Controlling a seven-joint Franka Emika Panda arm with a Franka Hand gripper.
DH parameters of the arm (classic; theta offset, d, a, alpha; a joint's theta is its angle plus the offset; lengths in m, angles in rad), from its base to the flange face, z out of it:
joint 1: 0 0.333 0 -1.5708
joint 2: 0 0 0 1.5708
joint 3: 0 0.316 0.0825 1.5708
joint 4: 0 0 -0.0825 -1.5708
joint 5: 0 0.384 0 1.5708
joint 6: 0 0 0.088 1.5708
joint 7: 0 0.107 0 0
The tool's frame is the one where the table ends.
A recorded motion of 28 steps. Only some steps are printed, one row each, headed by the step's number.
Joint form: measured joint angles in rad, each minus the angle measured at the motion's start. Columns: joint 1, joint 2, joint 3, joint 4, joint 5, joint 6, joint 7.
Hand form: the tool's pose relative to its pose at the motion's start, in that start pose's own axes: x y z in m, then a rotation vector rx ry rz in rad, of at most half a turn. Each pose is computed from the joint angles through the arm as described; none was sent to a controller.
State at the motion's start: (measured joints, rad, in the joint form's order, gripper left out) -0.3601 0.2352 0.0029 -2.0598 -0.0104 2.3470 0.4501
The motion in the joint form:
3: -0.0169 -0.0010 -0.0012 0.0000 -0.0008 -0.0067 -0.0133
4: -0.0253 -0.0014 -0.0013 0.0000 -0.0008 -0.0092 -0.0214
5: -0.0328 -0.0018 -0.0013 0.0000 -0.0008 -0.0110 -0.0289
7: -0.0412 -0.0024 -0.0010 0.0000 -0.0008 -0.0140 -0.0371
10: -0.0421 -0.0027 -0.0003 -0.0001 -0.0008 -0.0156 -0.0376
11: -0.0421 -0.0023 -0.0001 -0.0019 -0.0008 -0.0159 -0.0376
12: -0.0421 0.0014 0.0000 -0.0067 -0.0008 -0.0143 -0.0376
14: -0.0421 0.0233 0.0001 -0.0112 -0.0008 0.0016 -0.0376
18: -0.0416 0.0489 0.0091 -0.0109 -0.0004 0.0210 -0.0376
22: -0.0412 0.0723 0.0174 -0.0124 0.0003 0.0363 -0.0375
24: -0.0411 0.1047 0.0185 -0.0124 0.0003 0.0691 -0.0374
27: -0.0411 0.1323 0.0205 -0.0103 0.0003 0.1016 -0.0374
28: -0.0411 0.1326 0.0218 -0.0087 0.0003 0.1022 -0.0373
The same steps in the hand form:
3: 0.0039 0.0100 0.0001 -0.0041 -0.0045 0.0042
4: 0.0057 0.0146 0.0001 -0.0054 -0.0063 0.0046
5: 0.0073 0.0188 0.0000 -0.0063 -0.0075 0.0046
7: 0.0089 0.0233 0.0000 -0.0075 -0.0097 0.0045
10: 0.0088 0.0235 0.0000 -0.0079 -0.0110 0.0042
11: 0.0081 0.0236 0.0010 -0.0089 -0.0133 0.0040
12: 0.0067 0.0241 0.0050 -0.0115 -0.0197 0.0038
14: 0.0059 0.0243 0.0183 -0.0154 -0.0294 0.0036
18: 0.0043 0.0189 0.0315 -0.0147 -0.0361 -0.0054
22: 0.0017 0.0145 0.0444 -0.0151 -0.0463 -0.0131
24: 0.0020 0.0134 0.0606 -0.0138 -0.0464 -0.0141
27: 0.0029 0.0116 0.0732 -0.0096 -0.0406 -0.0158
28: 0.0031 0.0107 0.0728 -0.0083 -0.0391 -0.0169

